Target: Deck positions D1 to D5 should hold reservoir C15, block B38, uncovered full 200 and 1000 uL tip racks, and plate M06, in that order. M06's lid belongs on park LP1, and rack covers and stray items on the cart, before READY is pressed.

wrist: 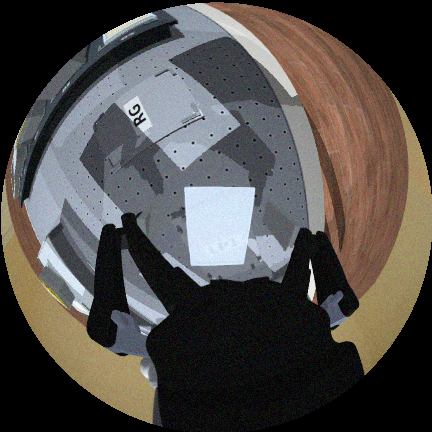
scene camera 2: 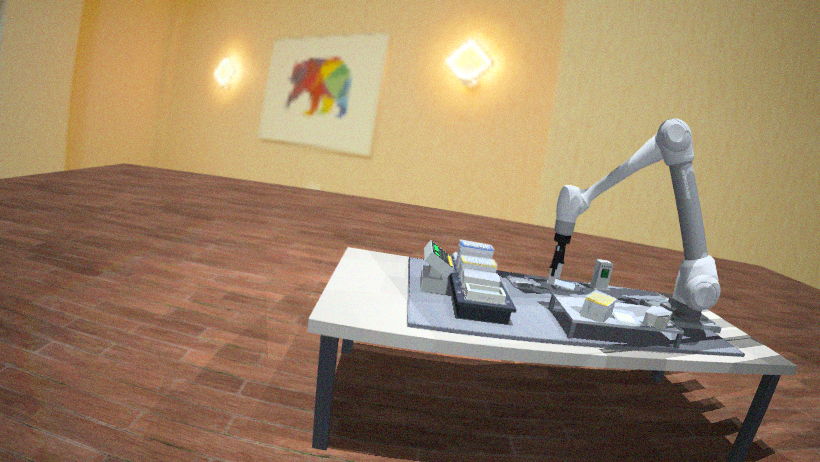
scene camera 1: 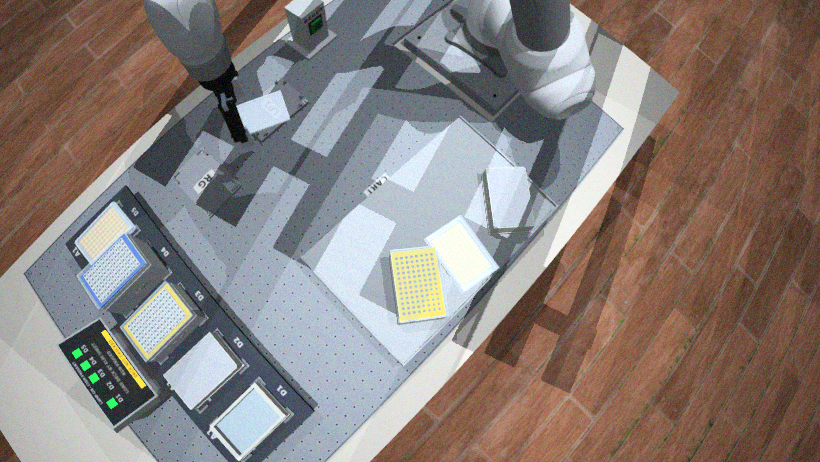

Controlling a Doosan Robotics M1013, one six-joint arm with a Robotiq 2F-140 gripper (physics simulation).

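Frame: origin at the arm's base, x ahead, y left, z up, level; metres.
Where they show: gripper, fingertip midpoint: [wrist: 216, 207] [scene camera 2: 553, 280] [scene camera 1: 244, 119]; arm's base, link origin: [scene camera 2: 683, 313] [scene camera 1: 491, 39].
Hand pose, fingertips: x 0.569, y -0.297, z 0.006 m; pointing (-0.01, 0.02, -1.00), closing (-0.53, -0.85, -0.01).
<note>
Each offset is from my fingertips to the centre of the thing. "*": to the spot under its first point.
My gripper [scene camera 1: 239, 139] [scene camera 2: 553, 273] [wrist: 216, 207] is open and empty, its fingers wide apart above the lid in the wrist view. The translucent white lid @(dx -0.035, dy +0.014, dz -0.007 m) [scene camera 1: 262, 113] [scene camera 2: 564, 285] [wrist: 220, 220] lies over park LP1, whose label shows through it; whether it is seated is unclear. Reservoir @(dx +0.443, dy +0.469, dz +0.050 m) [scene camera 1: 249, 423] [scene camera 2: 485, 293] is at D1, a pale block @(dx +0.431, dy +0.344, dz +0.058 m) [scene camera 1: 203, 371] at D2, an uncovered yellow-rimmed rack @(dx +0.421, dy +0.223, dz +0.089 m) [scene camera 1: 156, 322] at D3, an uncovered blue-rimmed rack @(dx +0.410, dy +0.098, dz +0.122 m) [scene camera 1: 113, 272] [scene camera 2: 476, 249] at D4 and a plate @(dx +0.399, dy -0.029, dz +0.045 m) [scene camera 1: 103, 229] at D5, partly hidden by the D4 rack.
The cart @(dx -0.063, dy +0.501, dz +0.009 m) [scene camera 1: 350, 252] holds a yellow-topped box @(dx +0.048, dy +0.545, dz +0.090 m) [scene camera 1: 417, 285] [scene camera 2: 598, 305], a pale yellow item @(dx -0.058, dy +0.570, dz +0.049 m) [scene camera 1: 461, 253] and a whitish box @(dx -0.202, dy +0.576, dz +0.057 m) [scene camera 1: 508, 198] [scene camera 2: 656, 316]. RG nest @(dx +0.162, dy +0.032, dz -0.017 m) [scene camera 1: 197, 163] [wrist: 172, 95] lies beside LP1. READY post @(dx -0.276, dy -0.058, dz +0.042 m) [scene camera 1: 308, 28] [scene camera 2: 601, 274] stands behind. The status panel @(* dx +0.558, dy +0.220, dz +0.101 m) [scene camera 1: 109, 373] lights green at D1, D3, D4, D5.
</note>
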